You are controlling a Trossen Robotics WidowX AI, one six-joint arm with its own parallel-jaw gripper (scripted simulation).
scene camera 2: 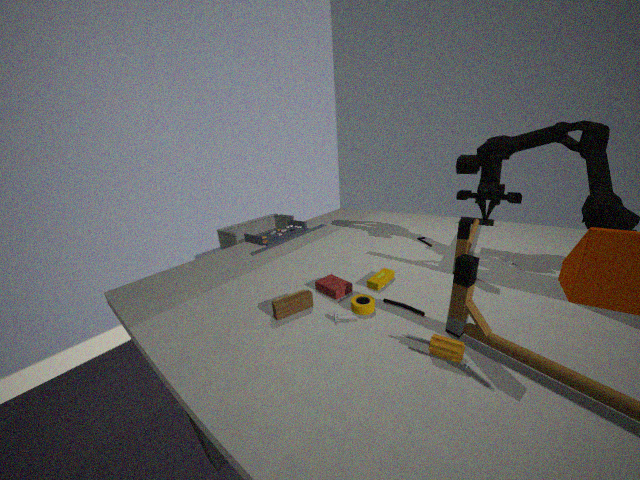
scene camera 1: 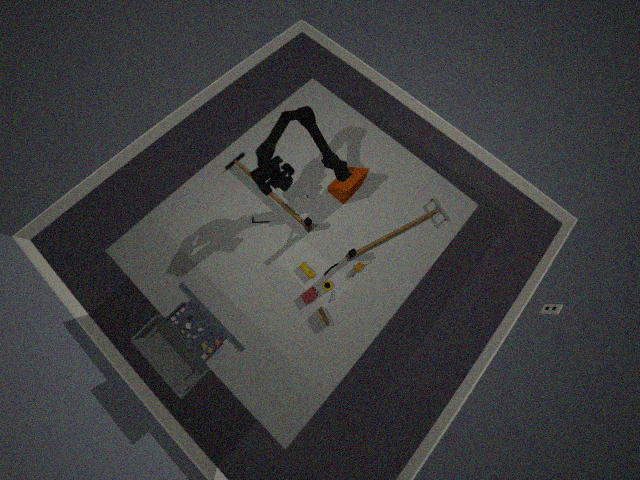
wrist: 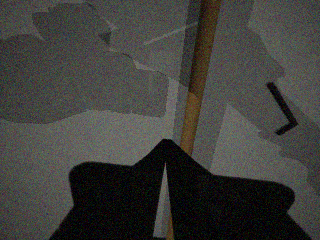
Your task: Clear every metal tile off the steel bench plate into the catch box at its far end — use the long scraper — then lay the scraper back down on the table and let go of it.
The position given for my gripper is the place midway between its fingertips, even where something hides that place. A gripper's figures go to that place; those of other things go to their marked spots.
Labels:
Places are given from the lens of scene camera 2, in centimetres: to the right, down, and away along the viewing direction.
my gripper (scene camera 2: 484, 222): 55, -6, 75
long scraper (scene camera 2: 465, 237): 37, -1, 57

